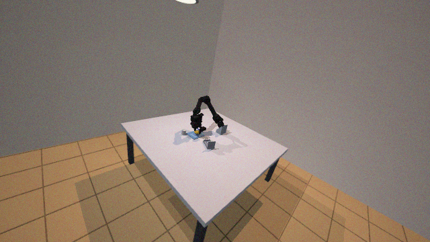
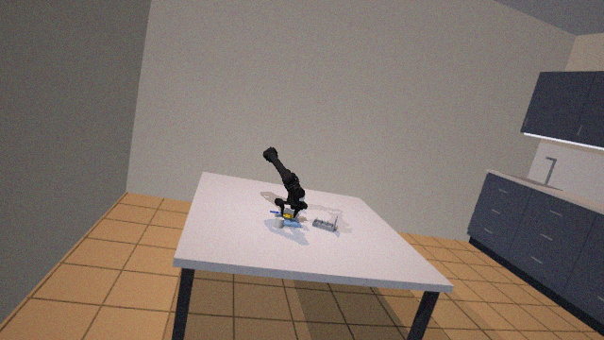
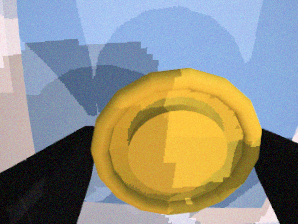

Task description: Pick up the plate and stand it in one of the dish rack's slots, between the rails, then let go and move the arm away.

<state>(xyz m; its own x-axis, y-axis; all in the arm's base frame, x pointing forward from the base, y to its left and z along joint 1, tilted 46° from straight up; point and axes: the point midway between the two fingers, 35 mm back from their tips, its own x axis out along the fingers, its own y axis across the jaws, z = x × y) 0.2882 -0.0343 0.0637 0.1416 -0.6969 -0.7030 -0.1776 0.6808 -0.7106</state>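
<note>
My gripper tip is now 20 mm short of the blue mat and 10 mm above it. Also, from my gripper tip: grey dish rack 10 mm ahead, 220 mm to the left, 10 mm above; then yellow plate 10 mm above.
</note>
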